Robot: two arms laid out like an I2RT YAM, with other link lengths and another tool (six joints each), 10 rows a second.
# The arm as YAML. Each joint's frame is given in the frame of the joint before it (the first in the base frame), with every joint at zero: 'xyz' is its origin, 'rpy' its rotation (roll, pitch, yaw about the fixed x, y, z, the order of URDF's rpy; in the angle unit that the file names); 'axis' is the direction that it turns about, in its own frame. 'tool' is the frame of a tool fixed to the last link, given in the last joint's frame.
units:
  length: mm
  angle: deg
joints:
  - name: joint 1
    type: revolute
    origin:
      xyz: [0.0, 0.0, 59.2]
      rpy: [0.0, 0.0, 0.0]
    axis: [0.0, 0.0, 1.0]
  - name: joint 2
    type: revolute
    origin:
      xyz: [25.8, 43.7, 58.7]
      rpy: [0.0, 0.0, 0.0]
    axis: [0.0, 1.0, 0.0]
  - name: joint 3
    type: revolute
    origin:
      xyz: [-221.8, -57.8, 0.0]
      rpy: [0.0, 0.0, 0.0]
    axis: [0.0, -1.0, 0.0]
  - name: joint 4
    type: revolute
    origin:
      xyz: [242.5, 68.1, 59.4]
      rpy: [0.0, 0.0, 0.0]
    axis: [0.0, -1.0, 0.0]
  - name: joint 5
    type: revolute
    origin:
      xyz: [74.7, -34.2, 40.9]
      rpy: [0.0, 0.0, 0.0]
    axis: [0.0, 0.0, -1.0]
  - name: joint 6
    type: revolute
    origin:
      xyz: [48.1, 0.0, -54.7]
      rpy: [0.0, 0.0, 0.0]
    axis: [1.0, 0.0, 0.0]
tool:
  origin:
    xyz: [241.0, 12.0, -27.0]
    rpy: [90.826, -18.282, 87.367]
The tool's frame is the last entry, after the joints.
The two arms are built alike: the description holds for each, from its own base.
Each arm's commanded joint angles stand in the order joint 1, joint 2, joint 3, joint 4, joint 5, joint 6.
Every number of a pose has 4 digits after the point.
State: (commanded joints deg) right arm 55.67 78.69 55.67 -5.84 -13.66 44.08; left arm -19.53 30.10 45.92 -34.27 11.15 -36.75
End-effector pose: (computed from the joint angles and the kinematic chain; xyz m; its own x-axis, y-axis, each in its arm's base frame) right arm 0.2000 0.4962 0.1049 -0.1723 0.5640 0.8076 0.9405 -0.1494 0.3050; left arm 0.3404 -0.1659 0.1990 0.4158 0.8301 -0.3715 0.4414 0.1729 0.8805
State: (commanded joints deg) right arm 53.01 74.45 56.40 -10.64 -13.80 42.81; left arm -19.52 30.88 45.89 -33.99 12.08 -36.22
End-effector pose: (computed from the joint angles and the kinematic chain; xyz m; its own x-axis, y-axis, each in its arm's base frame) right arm 0.2144 0.4760 0.1231 -0.1685 0.5727 0.8023 0.9289 -0.1800 0.3236; left arm 0.3398 -0.1702 0.1957 0.4286 0.8246 -0.3693 0.4496 0.1598 0.8788
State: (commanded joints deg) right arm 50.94 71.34 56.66 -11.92 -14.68 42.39; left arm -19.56 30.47 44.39 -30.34 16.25 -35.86
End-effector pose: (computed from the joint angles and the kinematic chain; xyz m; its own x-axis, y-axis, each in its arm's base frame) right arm 0.2248 0.4663 0.1455 -0.1762 0.5512 0.8155 0.9176 -0.2079 0.3388; left arm 0.3356 -0.1903 0.2063 0.5005 0.7797 -0.3763 0.4272 0.1556 0.8907
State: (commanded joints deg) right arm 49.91 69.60 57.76 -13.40 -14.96 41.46; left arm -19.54 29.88 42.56 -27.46 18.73 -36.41
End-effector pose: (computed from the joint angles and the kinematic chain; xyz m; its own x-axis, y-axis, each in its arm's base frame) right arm 0.2304 0.4607 0.1626 -0.1946 0.5411 0.8181 0.9067 -0.2189 0.3604; left arm 0.3327 -0.2020 0.2100 0.5369 0.7488 -0.3886 0.4179 0.1641 0.8936
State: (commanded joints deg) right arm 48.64 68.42 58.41 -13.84 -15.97 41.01; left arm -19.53 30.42 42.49 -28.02 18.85 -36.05
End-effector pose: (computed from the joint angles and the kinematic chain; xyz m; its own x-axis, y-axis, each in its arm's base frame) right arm 0.2355 0.4568 0.1768 -0.2069 0.5251 0.8255 0.8999 -0.2290 0.3711; left arm 0.3320 -0.2021 0.2028 0.5334 0.7513 -0.3887 0.4324 0.1528 0.8887
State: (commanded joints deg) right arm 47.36 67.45 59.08 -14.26 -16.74 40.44; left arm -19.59 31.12 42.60 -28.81 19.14 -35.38
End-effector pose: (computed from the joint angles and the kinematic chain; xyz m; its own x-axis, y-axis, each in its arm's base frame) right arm 0.2417 0.4523 0.1894 -0.2191 0.5135 0.8296 0.8914 -0.2405 0.3842; left arm 0.3303 -0.2030 0.1952 0.5340 0.7524 -0.3857 0.4479 0.1351 0.8838
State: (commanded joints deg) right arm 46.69 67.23 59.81 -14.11 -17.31 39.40; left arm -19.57 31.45 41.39 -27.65 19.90 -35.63
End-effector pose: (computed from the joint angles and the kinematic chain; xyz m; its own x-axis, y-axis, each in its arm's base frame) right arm 0.2456 0.4516 0.1990 -0.2425 0.5047 0.8285 0.8822 -0.2406 0.4048; left arm 0.3302 -0.2068 0.1885 0.5383 0.7446 -0.3947 0.4584 0.1343 0.8785
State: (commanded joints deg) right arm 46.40 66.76 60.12 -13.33 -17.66 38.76; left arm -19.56 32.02 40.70 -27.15 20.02 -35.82
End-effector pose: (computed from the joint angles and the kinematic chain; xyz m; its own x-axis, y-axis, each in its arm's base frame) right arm 0.2477 0.4523 0.2101 -0.2668 0.4896 0.8301 0.8722 -0.2437 0.4241; left arm 0.3311 -0.2077 0.1812 0.5330 0.7447 -0.4016 0.4715 0.1327 0.8718
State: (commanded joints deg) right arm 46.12 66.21 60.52 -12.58 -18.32 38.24; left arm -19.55 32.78 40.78 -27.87 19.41 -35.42
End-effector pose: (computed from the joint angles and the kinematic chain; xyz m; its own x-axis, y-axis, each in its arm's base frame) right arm 0.2480 0.4533 0.2228 -0.2924 0.4701 0.8328 0.8633 -0.2449 0.4414; left arm 0.3321 -0.2048 0.1729 0.5200 0.7556 -0.3984 0.4857 0.1222 0.8655
